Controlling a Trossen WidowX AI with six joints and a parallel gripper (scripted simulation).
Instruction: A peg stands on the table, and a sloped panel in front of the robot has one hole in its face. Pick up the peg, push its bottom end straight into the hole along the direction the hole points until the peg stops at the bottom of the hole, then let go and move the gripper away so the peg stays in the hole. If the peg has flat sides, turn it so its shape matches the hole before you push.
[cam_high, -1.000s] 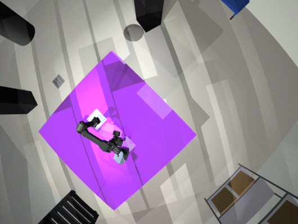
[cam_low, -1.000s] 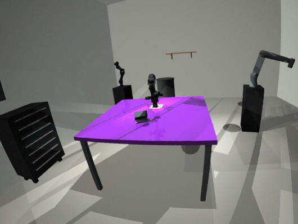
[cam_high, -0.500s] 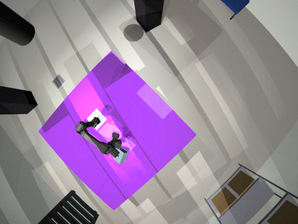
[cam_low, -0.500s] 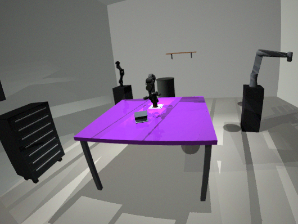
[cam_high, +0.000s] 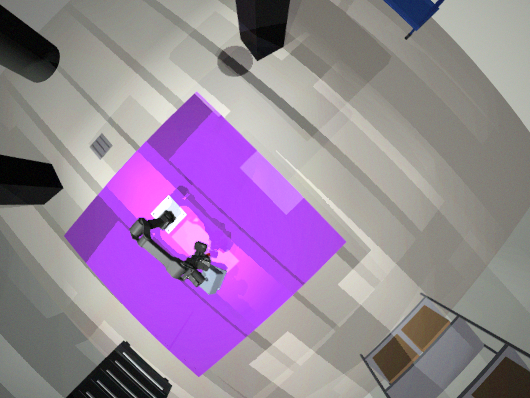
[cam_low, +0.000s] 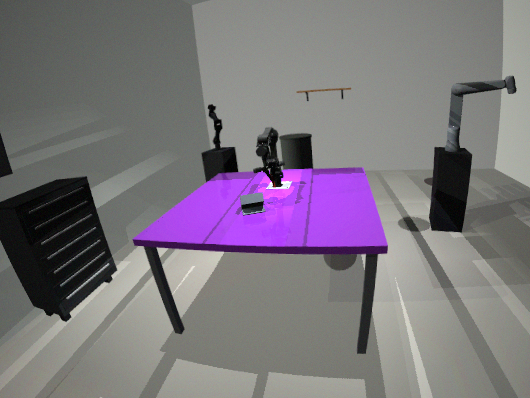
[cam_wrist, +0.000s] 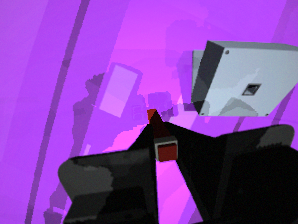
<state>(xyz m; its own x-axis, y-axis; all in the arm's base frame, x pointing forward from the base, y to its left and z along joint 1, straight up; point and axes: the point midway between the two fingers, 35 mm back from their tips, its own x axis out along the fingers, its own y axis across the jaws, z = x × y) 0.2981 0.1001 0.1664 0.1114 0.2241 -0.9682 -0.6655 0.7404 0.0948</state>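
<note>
Now: the grey sloped panel 130 mm ahead of my gripper tip, 90 mm to the right of it and 80 mm below it. Round my gripper tip: red peg 20 mm above.
</note>
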